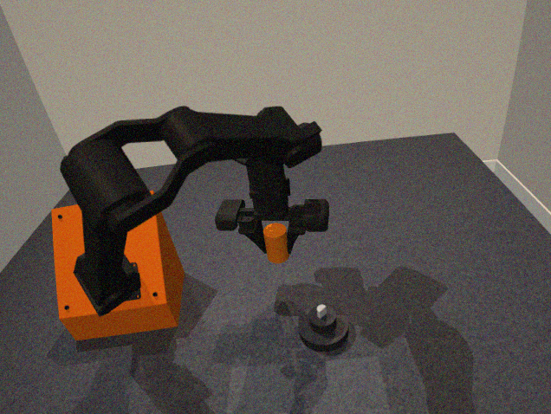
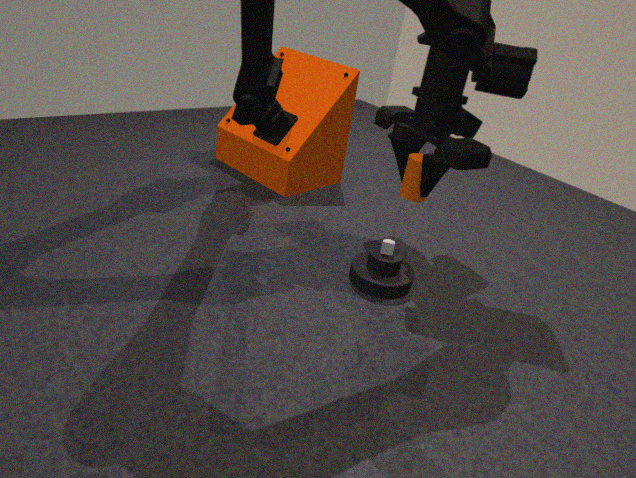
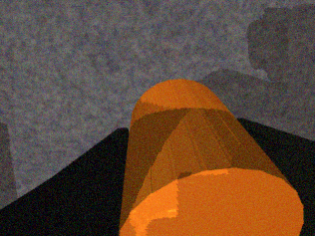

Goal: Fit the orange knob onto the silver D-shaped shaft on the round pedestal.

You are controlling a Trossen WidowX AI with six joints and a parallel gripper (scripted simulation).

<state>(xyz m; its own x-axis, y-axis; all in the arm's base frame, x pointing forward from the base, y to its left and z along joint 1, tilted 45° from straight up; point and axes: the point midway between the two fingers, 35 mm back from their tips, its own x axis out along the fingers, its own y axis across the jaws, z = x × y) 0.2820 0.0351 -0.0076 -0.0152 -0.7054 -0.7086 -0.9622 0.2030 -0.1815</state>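
Right now the orange knob is 30 mm above my gripper tip. Round my gripper tip: round pedestal 50 mm ahead, 120 mm to the right, 50 mm below.
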